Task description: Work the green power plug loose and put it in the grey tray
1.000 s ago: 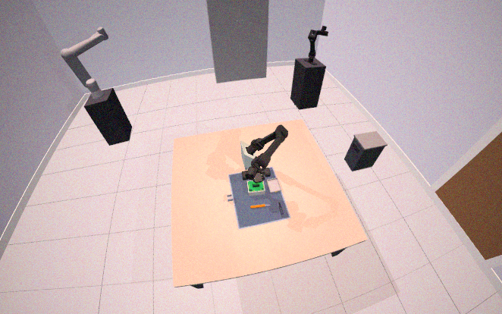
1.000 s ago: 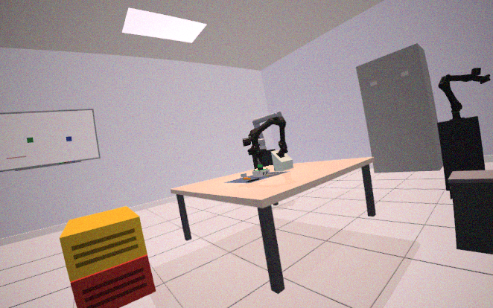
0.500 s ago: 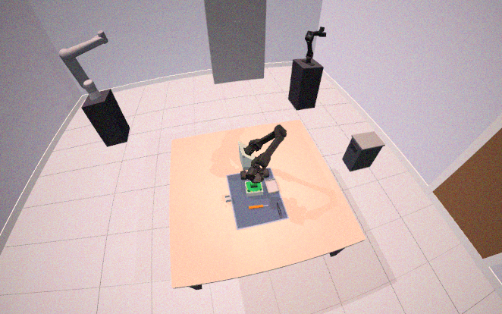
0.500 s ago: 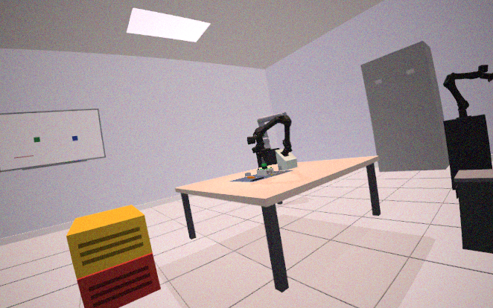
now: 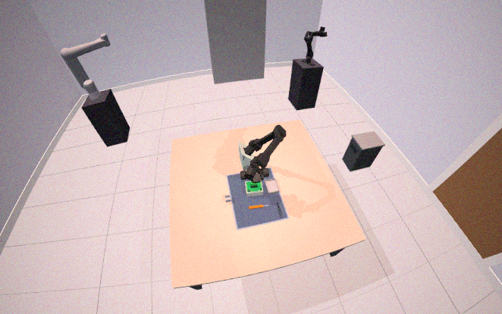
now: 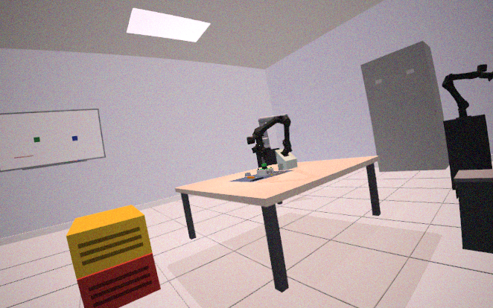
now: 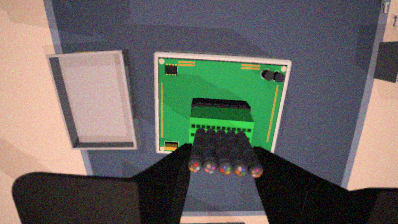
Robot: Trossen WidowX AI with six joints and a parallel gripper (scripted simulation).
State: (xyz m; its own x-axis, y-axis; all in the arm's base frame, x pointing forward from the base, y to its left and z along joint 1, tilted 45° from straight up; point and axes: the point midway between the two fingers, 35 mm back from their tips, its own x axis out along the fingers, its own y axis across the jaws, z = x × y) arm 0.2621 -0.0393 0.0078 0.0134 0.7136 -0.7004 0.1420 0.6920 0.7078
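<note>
My gripper tip is 30 mm above the green power plug. From my gripper tip the other things lie so: blue mat 130 mm below, 50 mm ahead, 10 mm to the right.
</note>
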